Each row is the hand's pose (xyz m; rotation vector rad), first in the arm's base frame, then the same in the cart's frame.
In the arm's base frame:
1: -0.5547 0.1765 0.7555 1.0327 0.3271 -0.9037
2: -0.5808 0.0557 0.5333 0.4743 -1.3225 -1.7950
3: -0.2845 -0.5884 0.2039 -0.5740 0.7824 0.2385
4: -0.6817 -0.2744 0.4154 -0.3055 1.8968 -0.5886
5: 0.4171 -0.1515 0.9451 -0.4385 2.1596 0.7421
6: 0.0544 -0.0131 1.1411 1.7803 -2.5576 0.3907
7: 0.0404 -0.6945 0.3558 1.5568 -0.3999 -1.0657
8: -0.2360 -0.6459 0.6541 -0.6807 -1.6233 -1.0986
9: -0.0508 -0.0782 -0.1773 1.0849 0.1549 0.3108
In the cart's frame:
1: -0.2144 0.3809 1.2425 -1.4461 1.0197 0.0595
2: -0.0020 0.2446 1.2732 -0.5098 -0.4803 0.6114
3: 0.6546 0.1251 0.8660 2.0898 -1.1947 -1.2763
4: 0.3574 0.3046 1.2909 2.6333 -0.6520 0.4246
5: -0.1964 0.3784 0.1996 1.4685 -1.0908 0.2687
6: -0.3406 0.6038 0.5424 1.5267 0.4834 0.5246
7: 0.6165 0.1994 0.5014 -0.6335 0.7564 0.0017
8: 0.4870 0.5227 0.7170 -0.4654 -0.8166 1.7241
9: 0.3458 -0.4789 0.8741 -0.8861 2.1016 0.5967

